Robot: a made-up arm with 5 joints.
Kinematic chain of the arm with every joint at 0, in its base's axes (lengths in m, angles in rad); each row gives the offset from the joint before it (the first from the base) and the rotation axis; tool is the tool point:
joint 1: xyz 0 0 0.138 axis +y
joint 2: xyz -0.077 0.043 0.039 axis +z
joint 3: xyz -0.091 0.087 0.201 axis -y
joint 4: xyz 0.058 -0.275 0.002 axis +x
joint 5: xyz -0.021 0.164 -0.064 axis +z
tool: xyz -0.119 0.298 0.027
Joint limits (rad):
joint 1: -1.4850..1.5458
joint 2: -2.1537..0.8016
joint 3: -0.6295..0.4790
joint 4: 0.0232..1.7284
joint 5: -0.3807..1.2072
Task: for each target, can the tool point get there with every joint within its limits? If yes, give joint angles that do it. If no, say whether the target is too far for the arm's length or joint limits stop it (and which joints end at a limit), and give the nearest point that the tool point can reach.
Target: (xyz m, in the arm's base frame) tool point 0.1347 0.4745 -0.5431
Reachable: no: joint limits stop it (at a limit: joint 1, joint 3, joint 4, joint 5) | nearest point -0.1105 0.2376 -0.1969 | short by 0.486 m
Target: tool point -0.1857 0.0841 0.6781
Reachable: yes | joints 0.3956 0.5042 -0.1354 0.5050 0.3533
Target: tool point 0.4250 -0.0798 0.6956
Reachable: yes | joints 1.0448 0.0935 -0.2387 1.4454 0.4728
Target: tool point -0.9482 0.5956 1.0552
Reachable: no: too far | nearest point -0.5429 0.3216 0.6631 | short by 0.627 m
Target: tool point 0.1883 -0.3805 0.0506
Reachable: no: joint limits stop it (at a limit: joint 1, joint 2, joint 3, joint 5) | nearest point 0.3316 -0.1269 0.0006 | short by 0.296 m
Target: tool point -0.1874 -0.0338 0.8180
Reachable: yes | joints 0.0072 -1.7145 -0.4472 1.4703 -0.1880
